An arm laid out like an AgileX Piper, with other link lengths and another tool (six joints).
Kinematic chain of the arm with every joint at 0, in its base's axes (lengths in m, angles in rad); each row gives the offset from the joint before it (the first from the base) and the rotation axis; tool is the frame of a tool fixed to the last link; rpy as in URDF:
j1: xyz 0 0 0.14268 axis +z
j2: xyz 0 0 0 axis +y
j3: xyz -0.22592 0 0.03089 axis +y
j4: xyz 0.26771 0 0.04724 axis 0.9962 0 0.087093
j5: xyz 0 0 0 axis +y
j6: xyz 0.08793 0 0.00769 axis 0.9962 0 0.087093
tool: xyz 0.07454 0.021 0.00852 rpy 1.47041 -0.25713 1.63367
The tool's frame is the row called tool.
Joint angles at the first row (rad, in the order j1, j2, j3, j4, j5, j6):
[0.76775 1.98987 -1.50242 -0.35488 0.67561 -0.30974]
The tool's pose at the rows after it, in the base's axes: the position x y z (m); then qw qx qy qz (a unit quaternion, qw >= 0):
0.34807 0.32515 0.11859 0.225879 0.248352 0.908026 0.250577
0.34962 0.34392 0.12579 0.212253 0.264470 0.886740 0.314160
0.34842 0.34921 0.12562 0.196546 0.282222 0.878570 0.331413
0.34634 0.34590 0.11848 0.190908 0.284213 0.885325 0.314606
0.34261 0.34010 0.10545 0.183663 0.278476 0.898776 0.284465
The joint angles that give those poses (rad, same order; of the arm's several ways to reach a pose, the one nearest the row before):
[0.76775 1.99376 -1.50240 -0.34156 0.50071 -0.27447]
[0.76966 2.00260 -1.50242 -0.25708 0.38390 -0.26862]
[0.76964 2.00889 -1.50245 -0.19881 0.36010 -0.26868]
[0.76964 2.01663 -1.50245 -0.19882 0.39036 -0.27275]
[0.76964 2.03285 -1.50238 -0.19883 0.43726 -0.29864]

